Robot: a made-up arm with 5 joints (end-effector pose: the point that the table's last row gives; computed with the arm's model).
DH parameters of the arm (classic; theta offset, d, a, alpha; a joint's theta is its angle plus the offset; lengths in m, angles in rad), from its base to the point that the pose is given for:
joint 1: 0 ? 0.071 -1.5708
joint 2: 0 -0.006 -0.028 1.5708
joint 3: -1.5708 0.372 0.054 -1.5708
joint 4: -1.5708 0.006 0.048 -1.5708
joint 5: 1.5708 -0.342 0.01 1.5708
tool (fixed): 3.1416 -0.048 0 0
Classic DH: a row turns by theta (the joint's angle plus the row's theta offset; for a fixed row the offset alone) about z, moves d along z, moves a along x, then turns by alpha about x.
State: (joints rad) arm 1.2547 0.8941 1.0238 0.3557 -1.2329
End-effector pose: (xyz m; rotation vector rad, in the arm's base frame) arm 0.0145 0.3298 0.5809 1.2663 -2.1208 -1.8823
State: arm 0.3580 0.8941 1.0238 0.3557 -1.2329
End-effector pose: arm 0.2667 0.1945 0.5809 -0.1948 2.1605 1.5110
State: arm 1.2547 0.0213 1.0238 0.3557 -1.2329
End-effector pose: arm -0.1413 -0.1465 0.5776 -1.2508 1.0353 2.1104
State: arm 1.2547 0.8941 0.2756 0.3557 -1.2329
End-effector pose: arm -0.0901 0.4483 0.4812 -1.0392 2.1213 1.0705
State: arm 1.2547 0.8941 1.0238 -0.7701 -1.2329
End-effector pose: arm -0.0533 0.0694 0.3304 -1.8978 0.7338 1.7788
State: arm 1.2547 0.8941 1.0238 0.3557 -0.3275
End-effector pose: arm -0.0187 0.3143 0.5586 -0.2720 1.6655 1.9369
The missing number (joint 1, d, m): 0.042
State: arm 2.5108 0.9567 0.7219 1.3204 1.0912
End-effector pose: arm -0.5422 0.3541 0.4533 0.0194 1.3235 1.4318
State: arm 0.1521 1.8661 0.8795 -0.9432 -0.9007
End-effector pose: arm 0.2159 0.1058 0.1835 -0.6505 1.9637 1.4633
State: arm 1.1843 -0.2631 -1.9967 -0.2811 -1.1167
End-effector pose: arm 0.1660 0.1804 0.4075 0.4528 1.1717 -0.7156
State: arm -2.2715 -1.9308 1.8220 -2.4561 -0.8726
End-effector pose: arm 0.1243 0.0958 0.2511 1.9528 -0.0257 0.0982
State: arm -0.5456 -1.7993 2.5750 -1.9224 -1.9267
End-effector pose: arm 0.0603 0.0350 0.0916 -1.9279 -1.8404 -1.2425
